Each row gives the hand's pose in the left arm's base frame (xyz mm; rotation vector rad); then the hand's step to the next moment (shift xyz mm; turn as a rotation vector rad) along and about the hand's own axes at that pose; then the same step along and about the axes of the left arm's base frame.
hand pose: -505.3 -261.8 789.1 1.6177 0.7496 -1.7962
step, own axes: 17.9 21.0 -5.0 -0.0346 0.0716 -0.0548
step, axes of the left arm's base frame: 17.7 -11.2 -18.6 0.0923 -0.0040 0.0280
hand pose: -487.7 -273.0 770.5 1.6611 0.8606 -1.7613
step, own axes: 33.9 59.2 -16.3 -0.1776 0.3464 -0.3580
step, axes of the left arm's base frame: 53.5 -24.0 -38.5 0.5064 0.0520 0.1433
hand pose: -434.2 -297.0 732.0 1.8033 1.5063 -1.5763
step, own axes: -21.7 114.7 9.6 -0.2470 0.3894 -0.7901
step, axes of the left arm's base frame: 93.9 -63.8 -28.7 0.7821 0.3355 0.3357
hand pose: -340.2 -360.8 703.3 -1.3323 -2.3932 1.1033
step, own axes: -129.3 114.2 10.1 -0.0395 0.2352 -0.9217
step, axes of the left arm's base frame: 144.7 -71.5 -61.8 0.6250 0.5191 0.4964
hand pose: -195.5 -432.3 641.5 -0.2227 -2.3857 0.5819
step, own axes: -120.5 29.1 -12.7 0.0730 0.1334 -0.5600
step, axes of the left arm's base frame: 100.7 -6.3 -73.2 0.3054 0.3364 0.3610
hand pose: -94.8 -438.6 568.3 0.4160 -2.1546 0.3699
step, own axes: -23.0 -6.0 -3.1 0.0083 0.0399 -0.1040
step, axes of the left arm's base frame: 17.5 -0.5 -16.4 0.0532 0.0769 0.0611
